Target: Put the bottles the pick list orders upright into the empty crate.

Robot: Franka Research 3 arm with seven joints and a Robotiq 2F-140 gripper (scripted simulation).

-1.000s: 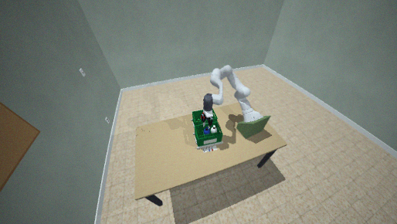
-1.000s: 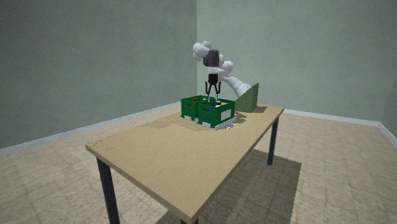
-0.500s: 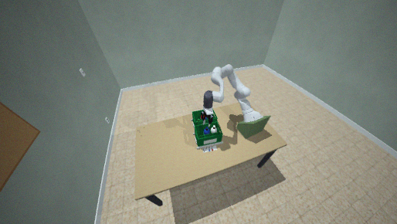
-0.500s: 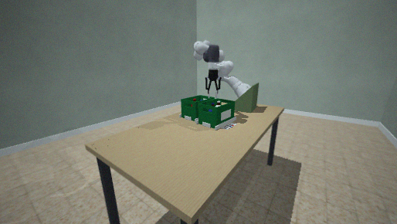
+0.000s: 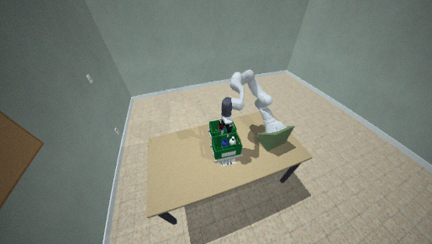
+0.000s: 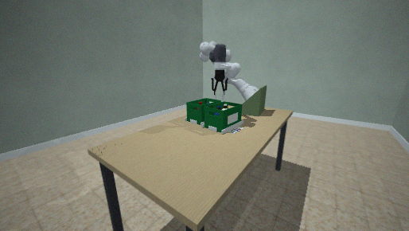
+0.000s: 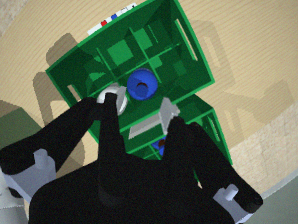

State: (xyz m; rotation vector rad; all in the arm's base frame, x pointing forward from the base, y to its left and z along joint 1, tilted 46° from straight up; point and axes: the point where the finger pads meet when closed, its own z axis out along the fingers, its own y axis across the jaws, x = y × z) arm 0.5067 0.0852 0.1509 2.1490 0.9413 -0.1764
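My gripper is now 5 cm short of the green-capped bottle, 14 cm to the left of it and 17 cm above it. From my hand the other things lie so: blue-capped bottle: 17 cm below; then red-labelled bottle: 4 cm behind, 24 cm to the right, 17 cm below; then white-capped bottle: 9 cm behind, 17 cm below.
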